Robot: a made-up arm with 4 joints.
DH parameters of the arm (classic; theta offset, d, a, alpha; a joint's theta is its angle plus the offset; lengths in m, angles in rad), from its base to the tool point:
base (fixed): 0 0 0 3.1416
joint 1: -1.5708 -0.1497 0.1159 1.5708
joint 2: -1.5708 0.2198 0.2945 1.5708
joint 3: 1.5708 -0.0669 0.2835 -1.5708
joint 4: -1.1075 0 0.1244 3.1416
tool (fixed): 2.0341 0.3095 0 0
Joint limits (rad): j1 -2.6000..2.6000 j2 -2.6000..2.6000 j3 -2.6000..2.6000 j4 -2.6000..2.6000
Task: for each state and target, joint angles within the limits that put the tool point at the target. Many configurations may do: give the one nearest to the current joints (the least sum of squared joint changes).
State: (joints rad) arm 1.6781 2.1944 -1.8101 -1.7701
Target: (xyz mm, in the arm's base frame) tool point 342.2 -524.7 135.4
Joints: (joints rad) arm 2.4587 1.5904 -1.4473 -1.5072
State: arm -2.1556 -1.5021 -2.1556 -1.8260
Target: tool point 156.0 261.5 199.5
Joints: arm -2.2208 -1.5359 -1.7497 -1.7821
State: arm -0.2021 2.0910 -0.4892 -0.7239
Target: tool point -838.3 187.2 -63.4
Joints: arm -0.8159 1.9878 -0.2045 -0.4342
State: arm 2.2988 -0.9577 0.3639 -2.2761
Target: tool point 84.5 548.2 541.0
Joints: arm 2.1734 -0.9834 0.3907 -2.5464
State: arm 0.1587 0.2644 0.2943 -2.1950
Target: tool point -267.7 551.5 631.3
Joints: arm 0.3467 0.4126 0.1976 -2.2415
